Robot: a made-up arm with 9 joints. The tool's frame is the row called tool.
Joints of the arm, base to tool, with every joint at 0 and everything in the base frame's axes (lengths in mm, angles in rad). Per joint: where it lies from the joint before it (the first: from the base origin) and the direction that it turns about. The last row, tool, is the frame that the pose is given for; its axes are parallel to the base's.
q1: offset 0 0 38.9 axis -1 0 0
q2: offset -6.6 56.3 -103.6 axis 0 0 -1
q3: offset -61.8 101.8 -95.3 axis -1 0 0
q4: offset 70.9 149.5 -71.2 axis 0 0 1
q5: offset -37.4 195.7 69.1 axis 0 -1 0
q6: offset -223.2 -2.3 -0.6 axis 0 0 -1
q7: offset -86.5 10.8 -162.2 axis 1 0 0
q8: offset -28.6 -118.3 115.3 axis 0 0 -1
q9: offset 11.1 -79.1 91.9 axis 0 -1 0
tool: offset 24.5 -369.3 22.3
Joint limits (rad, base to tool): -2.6..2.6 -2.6..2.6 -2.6..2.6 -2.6..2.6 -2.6..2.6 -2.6..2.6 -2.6..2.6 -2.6..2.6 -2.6..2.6
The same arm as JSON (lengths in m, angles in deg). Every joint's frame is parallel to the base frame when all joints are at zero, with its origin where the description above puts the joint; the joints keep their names.
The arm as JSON. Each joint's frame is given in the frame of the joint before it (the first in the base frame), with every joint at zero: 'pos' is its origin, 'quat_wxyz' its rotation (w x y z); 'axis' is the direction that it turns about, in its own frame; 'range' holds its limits. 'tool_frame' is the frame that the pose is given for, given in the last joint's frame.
{"length_unit": "m", "angle_unit": "deg", "joints": [{"joint": "q1", "pos": [0.0, 0.0, 0.0389], "quat_wxyz": [1.0, 0.0, 0.0, 0.0], "axis": "-x", "range": [-148.97, 148.97]}, {"joint": "q2", "pos": [-0.0066, 0.0563, -0.1036], "quat_wxyz": [1.0, 0.0, 0.0, 0.0], "axis": "-z", "range": [-148.97, 148.97]}, {"joint": "q3", "pos": [-0.0618, 0.1018, -0.0953], "quat_wxyz": [1.0, 0.0, 0.0, 0.0], "axis": "-x", "range": [-148.97, 148.97]}, {"joint": "q4", "pos": [0.0709, 0.1495, -0.0712], "quat_wxyz": [1.0, 0.0, 0.0, 0.0], "axis": "+z", "range": [-148.97, 148.97]}, {"joint": "q5", "pos": [-0.0374, 0.1957, 0.0691], "quat_wxyz": [1.0, 0.0, 0.0, 0.0], "axis": "-y", "range": [-148.97, 148.97]}, {"joint": "q6", "pos": [-0.2232, -0.0023, -0.0006], "quat_wxyz": [1.0, 0.0, 0.0, 0.0], "axis": "-z", "range": [-148.97, 148.97]}, {"joint": "q7", "pos": [-0.0865, 0.0108, -0.1622], "quat_wxyz": [1.0, 0.0, 0.0, 0.0], "axis": "+x", "range": [-148.97, 148.97]}, {"joint": "q8", "pos": [-0.0286, -0.1183, 0.1153], "quat_wxyz": [1.0, 0.0, 0.0, 0.0], "axis": "-z", "range": [-148.97, 148.97]}, {"joint": "q9", "pos": [0.0111, -0.0791, 0.0919], "quat_wxyz": [1.0, 0.0, 0.0, 0.0], "axis": "-y", "range": [-148.97, 148.97]}], "tool_frame": {"pos": [0.0245, -0.3693, 0.0223], "quat_wxyz": [1.0, 0.0, 0.0, 0.0]}}
